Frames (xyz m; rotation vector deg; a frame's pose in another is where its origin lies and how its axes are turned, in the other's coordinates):
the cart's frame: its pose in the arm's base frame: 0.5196 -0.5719 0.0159 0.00 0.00 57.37
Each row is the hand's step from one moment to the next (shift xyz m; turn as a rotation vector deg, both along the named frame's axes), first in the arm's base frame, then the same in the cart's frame.
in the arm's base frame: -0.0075 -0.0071 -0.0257 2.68 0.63 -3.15
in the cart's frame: -0.0100 0.0025 -0.0257 1.98 -1.92 -3.15
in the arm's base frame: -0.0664 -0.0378 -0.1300 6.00 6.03 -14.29
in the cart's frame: -0.0676 0.0355 -0.1300 8.31 -1.80 -14.29
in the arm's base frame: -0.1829 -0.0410 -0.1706 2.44 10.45 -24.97
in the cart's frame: -0.1332 0.1319 -0.1706 10.12 3.58 -24.97
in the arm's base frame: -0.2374 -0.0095 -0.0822 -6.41 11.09 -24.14
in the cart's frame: -0.1360 0.1948 -0.0822 5.88 11.38 -24.14
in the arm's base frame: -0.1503 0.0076 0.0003 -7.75 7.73 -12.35
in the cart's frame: -0.0746 0.1307 0.0003 2.33 10.69 -12.35
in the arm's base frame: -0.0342 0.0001 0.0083 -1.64 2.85 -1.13
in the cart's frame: -0.0184 0.0289 0.0083 1.52 2.92 -1.13
